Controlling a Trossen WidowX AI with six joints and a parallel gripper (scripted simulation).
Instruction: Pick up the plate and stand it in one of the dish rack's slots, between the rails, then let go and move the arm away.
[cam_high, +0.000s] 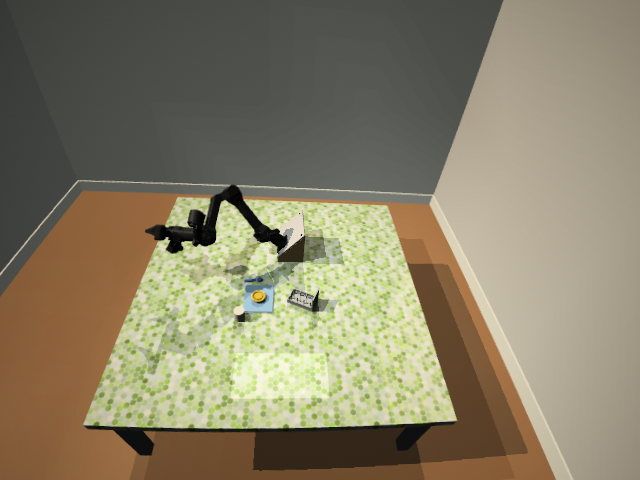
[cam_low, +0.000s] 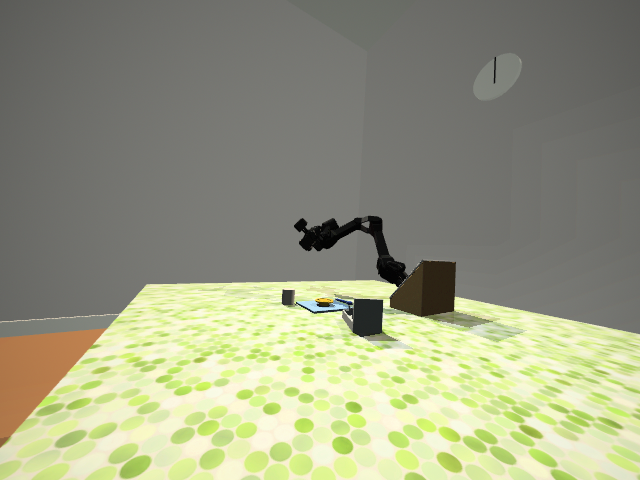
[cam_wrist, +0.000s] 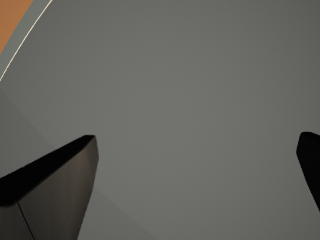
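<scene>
The cup is 270 mm ahead of my gripper tip, 370 mm to the left of it and 230 mm below it. Also, from my gripper tip: yellow plate 170 mm ahead, 450 mm to the left, 240 mm below; then light blue mat 170 mm ahead, 450 mm to the left, 260 mm below; then blue spoon 60 mm ahead, 430 mm to the left, 250 mm below.
</scene>
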